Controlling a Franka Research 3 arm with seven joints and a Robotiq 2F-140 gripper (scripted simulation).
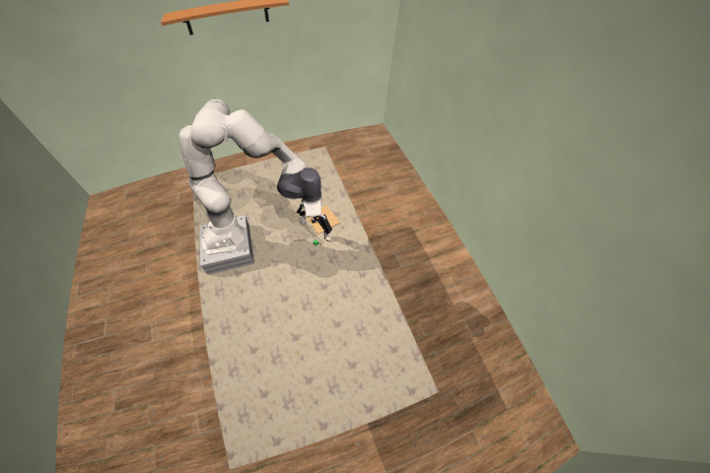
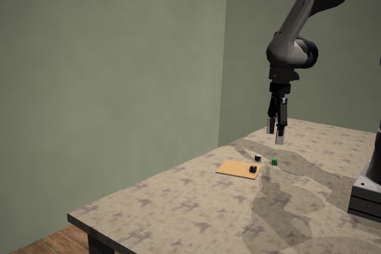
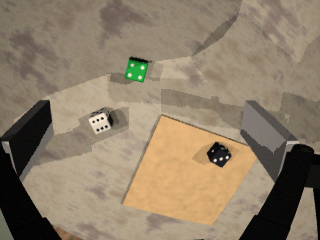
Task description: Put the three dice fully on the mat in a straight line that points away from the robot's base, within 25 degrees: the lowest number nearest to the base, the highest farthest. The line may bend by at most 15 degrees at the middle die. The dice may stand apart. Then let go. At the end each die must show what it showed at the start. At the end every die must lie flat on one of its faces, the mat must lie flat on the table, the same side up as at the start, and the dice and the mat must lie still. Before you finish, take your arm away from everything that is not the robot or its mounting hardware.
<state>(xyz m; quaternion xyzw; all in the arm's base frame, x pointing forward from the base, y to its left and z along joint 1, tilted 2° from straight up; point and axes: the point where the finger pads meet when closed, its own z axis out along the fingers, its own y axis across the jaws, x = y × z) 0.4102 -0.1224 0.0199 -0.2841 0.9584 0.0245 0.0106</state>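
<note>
Now: hand 10 mm past the green die, 20 mm to the left of it and 100 mm above it. From my hand the other things lie so: tan mat 80 mm ahead, 120 mm to the left, 110 mm below; then black die 30 mm ahead, 120 mm to the left, 100 mm below; then white die 60 mm ahead, 20 mm to the right, 100 mm below.
</note>
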